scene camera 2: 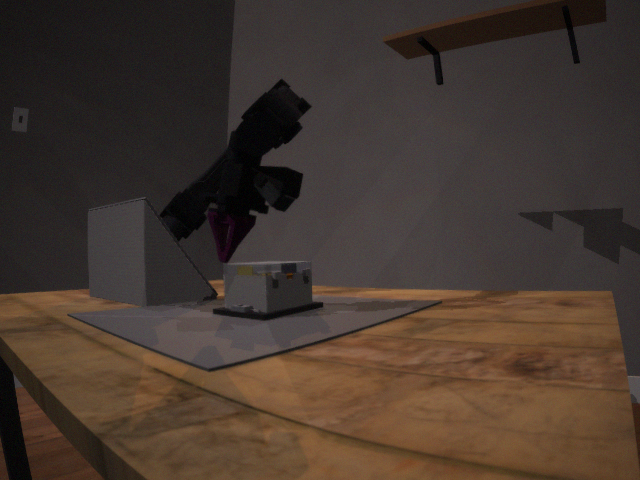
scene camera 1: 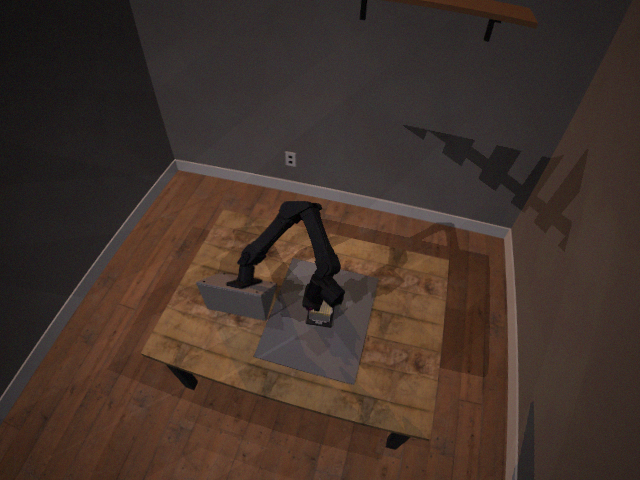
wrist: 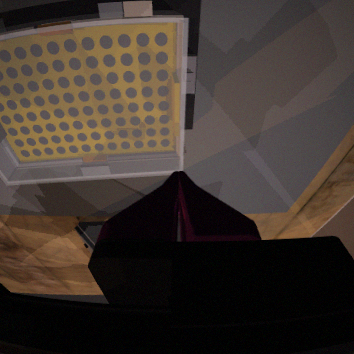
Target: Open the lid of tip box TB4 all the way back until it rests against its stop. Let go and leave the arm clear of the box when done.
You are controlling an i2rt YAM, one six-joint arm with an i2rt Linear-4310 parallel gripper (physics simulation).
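Pixels of known places: gripper, fingertip midpoint: (scene camera 2: 223, 262) (scene camera 1: 308, 310) (wrist: 178, 178); arm's base at its link origin: (scene camera 2: 154, 249) (scene camera 1: 244, 283).
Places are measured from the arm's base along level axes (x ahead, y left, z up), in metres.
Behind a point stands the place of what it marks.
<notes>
The tip box (scene camera 1: 320, 316) @(x 0.329, y -0.021, z -0.033 m) (scene camera 2: 266, 291) @(x 0.367, y -0.013, z -0.063 m) (wrist: 90, 95) @(x 0.331, y 0.026, z -0.024 m) is light grey with a clear lid (wrist: 95, 167) @(x 0.285, y 0.029, z -0.024 m) that lies closed over a yellow perforated rack. It stands on a dark base plate (scene camera 2: 268, 315) @(x 0.377, y -0.021, z -0.095 m). The label TB4 is not legible. My gripper (scene camera 2: 224, 260) @(x 0.280, y -0.023, z -0.022 m) (wrist: 178, 178) @(x 0.280, y -0.023, z -0.022 m) is shut with its magenta fingertips together and nothing between them. In the wrist view the tips are at the near right corner of the lid. In the scene camera 2 view they are at the height of the lid's top, by its left end. Contact cannot be told.
A grey mat (scene camera 1: 305, 356) @(x 0.319, y -0.181, z -0.101 m) (scene camera 2: 206, 351) @(x 0.475, y -0.198, z -0.101 m) lies under the box on the wooden table (scene camera 1: 403, 320) @(x 0.658, y 0.092, z -0.105 m) (scene camera 2: 465, 403) @(x 0.730, y -0.183, z -0.104 m). A grey wedge-shaped block (scene camera 1: 235, 299) @(x 0.006, y -0.095, z 0.029 m) (scene camera 2: 118, 253) @(x 0.013, y -0.095, z -0.007 m) carries the arm's base. A wall shelf (scene camera 1: 480, 9) (scene camera 2: 496, 25) is high up behind.
</notes>
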